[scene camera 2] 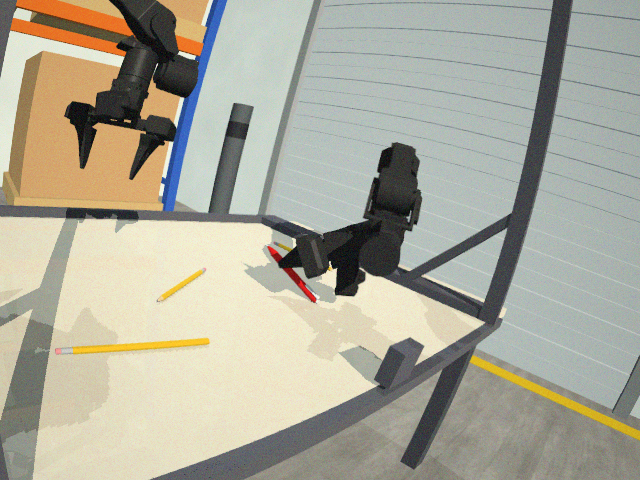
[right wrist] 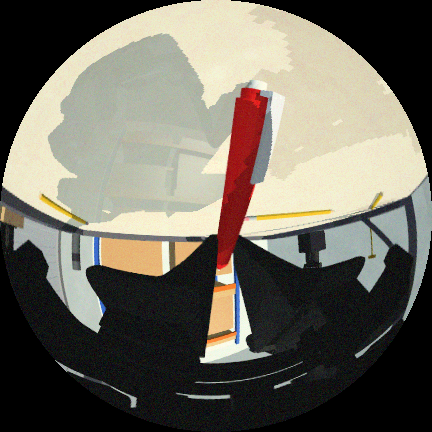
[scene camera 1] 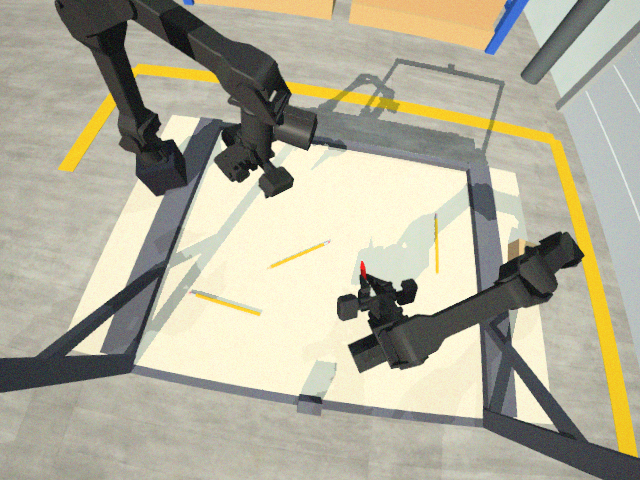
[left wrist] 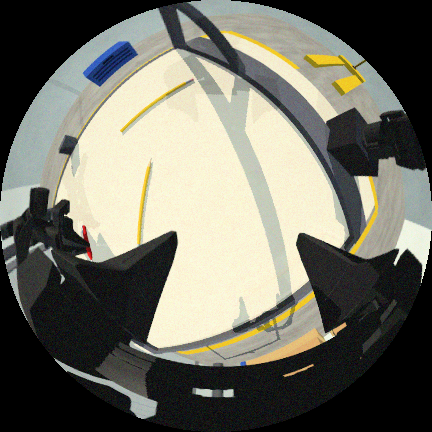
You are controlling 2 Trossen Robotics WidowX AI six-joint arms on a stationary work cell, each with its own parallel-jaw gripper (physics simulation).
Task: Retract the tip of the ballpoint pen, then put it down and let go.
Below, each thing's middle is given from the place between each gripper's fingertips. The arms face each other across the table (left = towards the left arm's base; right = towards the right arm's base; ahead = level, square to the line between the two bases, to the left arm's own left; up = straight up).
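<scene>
The grey block (scene camera 2: 400, 359) is 43 cm behind my left hand, 24 cm to the right of it and 12 cm below it. As for the red ballpoint pen (right wrist: 257, 112), my left hand is 14 cm past it, 31 cm to the left of it and 11 cm above it.
Counted from my right hand, the grey block is 310 mm behind, 60 mm to the left and 10 mm below. With the red ballpoint pen, my right hand is 20 mm past it, 10 mm to the left of it and 10 mm above it.
</scene>
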